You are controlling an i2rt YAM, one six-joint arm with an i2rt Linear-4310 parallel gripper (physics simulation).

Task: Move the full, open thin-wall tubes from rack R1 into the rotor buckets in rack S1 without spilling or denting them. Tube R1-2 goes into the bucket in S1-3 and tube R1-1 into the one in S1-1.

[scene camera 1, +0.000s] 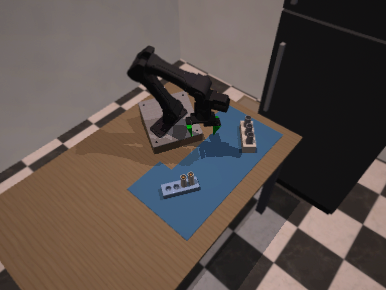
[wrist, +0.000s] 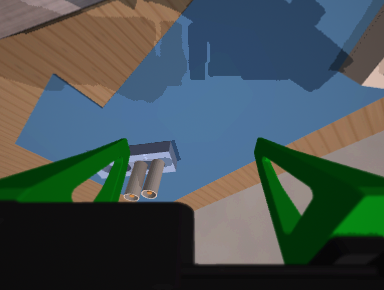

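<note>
A pale blue rack, which looks like R1, stands on the mat. Two upright tan tubes with open tops, one tube and a second tube, stand side by side in it, beside two empty holes. I cannot read which is which. A beige rack, which looks like S1, holds dark buckets in a row; in the wrist view part of the rack shows at the right edge. My gripper is open and empty, above the table between the arm's base and the beige rack, apart from both racks.
A blue mat lies under both racks on the wooden table. The arm stands on a grey base block at the back of the table. A black fridge stands beyond the table's right side.
</note>
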